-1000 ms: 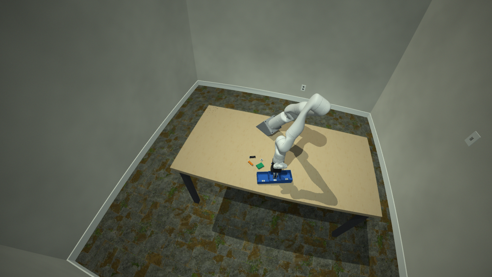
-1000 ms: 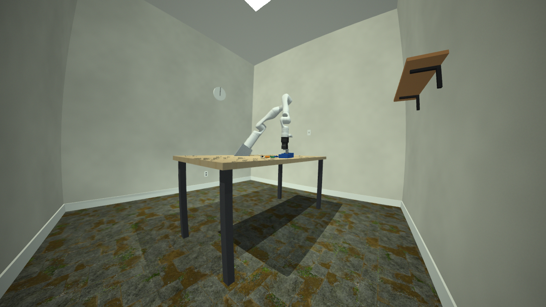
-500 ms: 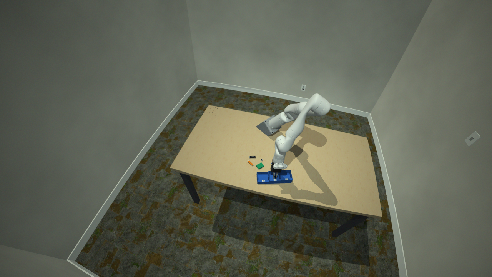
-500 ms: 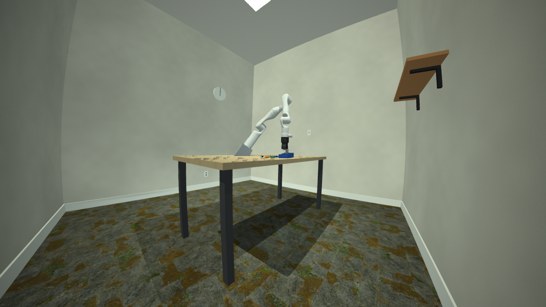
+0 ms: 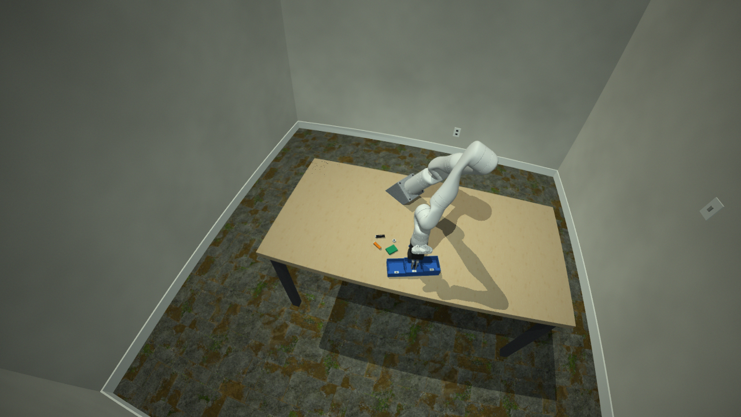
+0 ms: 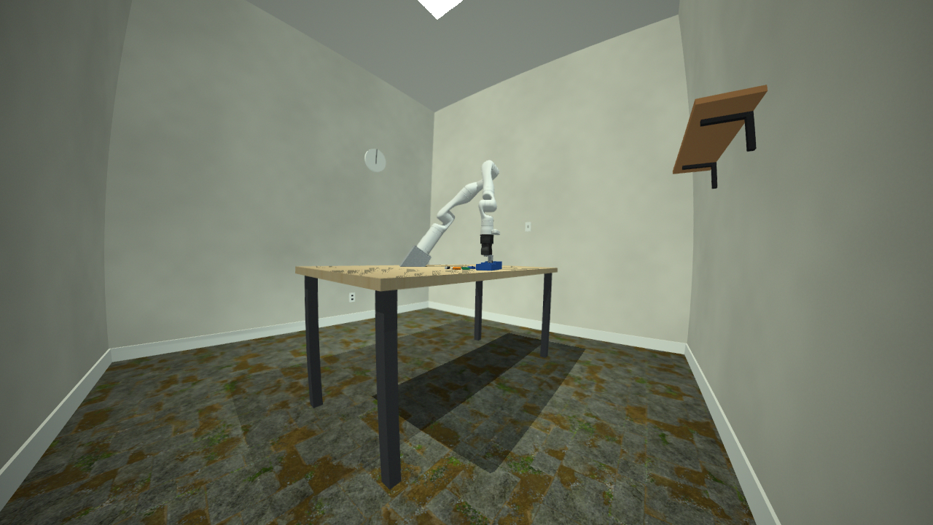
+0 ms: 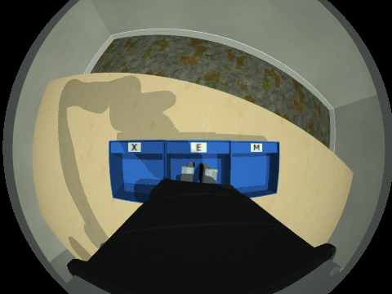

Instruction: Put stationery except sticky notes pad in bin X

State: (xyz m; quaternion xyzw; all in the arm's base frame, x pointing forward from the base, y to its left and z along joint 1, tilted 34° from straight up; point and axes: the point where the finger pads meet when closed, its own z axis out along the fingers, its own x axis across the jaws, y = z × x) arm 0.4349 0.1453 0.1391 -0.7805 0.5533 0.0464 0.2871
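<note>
My hand is 1 cm above the blue bin. The rest, counted from my hand: green pad 5 cm behind, 14 cm to the right, 3 cm below; eraser 10 cm behind, 3 cm to the right, 3 cm below; black bolt-like item 16 cm behind, 1 cm to the left, 3 cm below.
</note>
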